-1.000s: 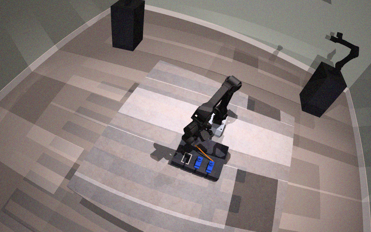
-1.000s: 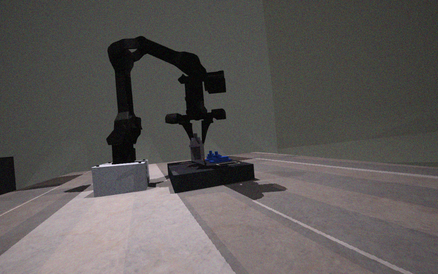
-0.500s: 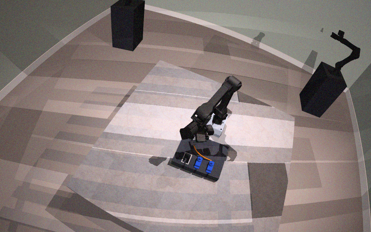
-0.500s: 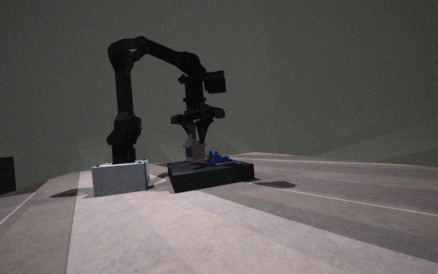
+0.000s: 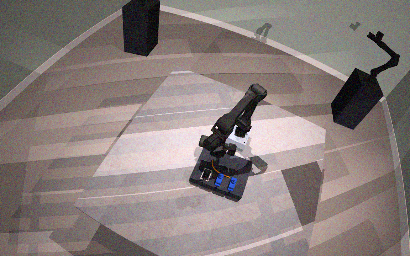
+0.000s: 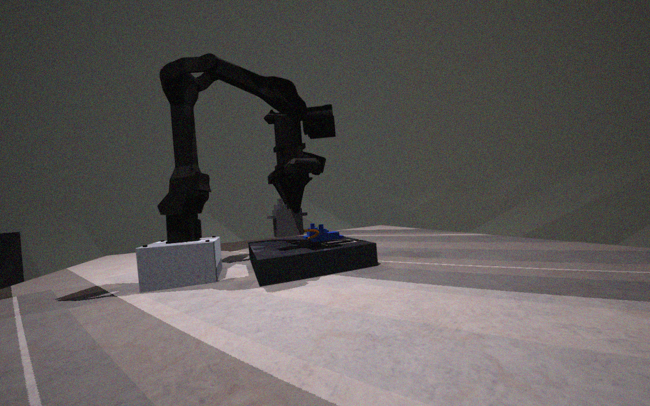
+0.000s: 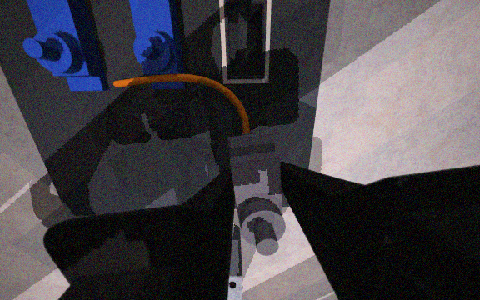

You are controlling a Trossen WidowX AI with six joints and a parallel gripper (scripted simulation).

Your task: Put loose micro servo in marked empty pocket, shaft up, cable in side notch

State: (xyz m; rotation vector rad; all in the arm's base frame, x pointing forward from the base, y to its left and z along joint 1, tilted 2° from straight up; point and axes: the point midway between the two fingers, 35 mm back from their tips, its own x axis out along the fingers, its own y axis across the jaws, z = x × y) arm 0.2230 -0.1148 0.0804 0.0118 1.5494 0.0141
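The dark deck is 10 cm below my gripper tip, 8 cm to the left of it and 1 cm behind it.
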